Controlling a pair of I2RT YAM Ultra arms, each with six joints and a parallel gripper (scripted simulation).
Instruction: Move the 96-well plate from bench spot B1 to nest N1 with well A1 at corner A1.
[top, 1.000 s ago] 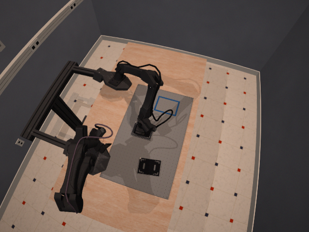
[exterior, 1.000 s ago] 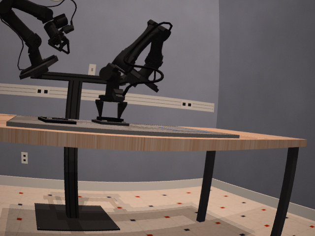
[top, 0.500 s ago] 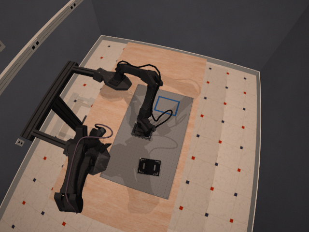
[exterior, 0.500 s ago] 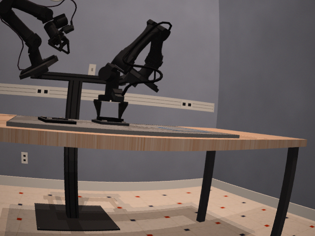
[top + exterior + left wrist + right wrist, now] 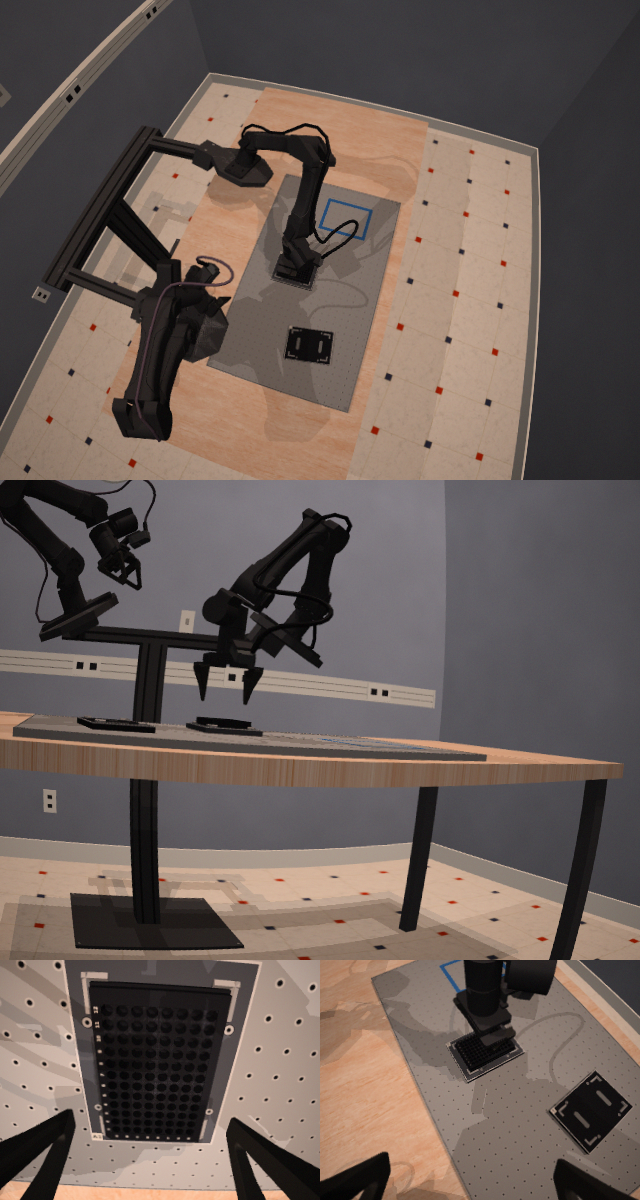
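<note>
The 96-well plate is 5 cm below my left hand and 1 cm ahead of it. The rest, counted from my left hand: A1 label 22 cm to the right, 6 cm below, 3 cm ahead; then black plate nest 27 cm to the right, 11 cm ahead, 6 cm below.
My right hand is 17 cm short of the 96-well plate, 21 cm to the right of it and 30 cm above it. Round my right hand: A1 label 19 cm ahead, 1 cm to the right, 31 cm below; black plate nest 27 cm ahead, 6 cm to the right, 32 cm below.
</note>
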